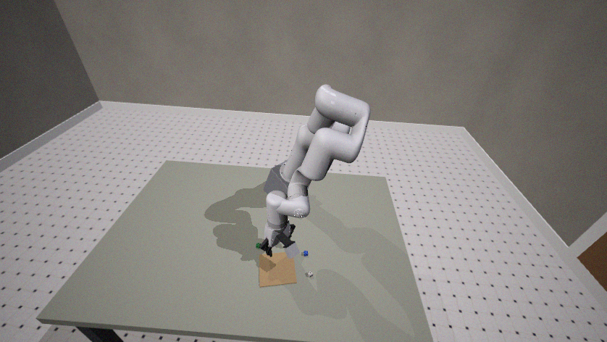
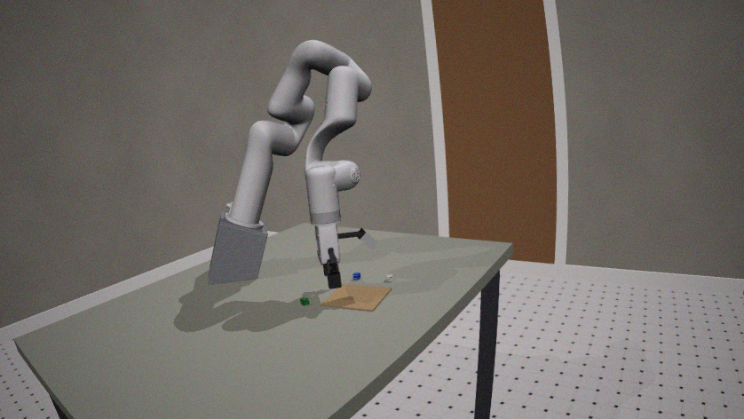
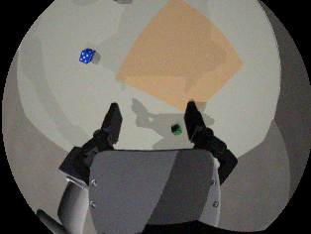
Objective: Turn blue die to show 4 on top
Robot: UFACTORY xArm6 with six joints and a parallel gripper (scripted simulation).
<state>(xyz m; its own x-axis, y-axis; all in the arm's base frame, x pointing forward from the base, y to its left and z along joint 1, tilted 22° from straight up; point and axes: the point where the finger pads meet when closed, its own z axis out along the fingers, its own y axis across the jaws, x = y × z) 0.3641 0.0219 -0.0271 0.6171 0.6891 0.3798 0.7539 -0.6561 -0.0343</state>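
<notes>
Right now my hand is 2 cm past the blue die, 11 cm to the right of it and 4 cm above it. From my hand the other things lie so: white die (7 cm ahead, 14 cm to the left, 4 cm below); tan mat (7 cm ahead, 1 cm to the left, 4 cm below); green die (2 cm behind, 9 cm to the right, 4 cm below).
</notes>
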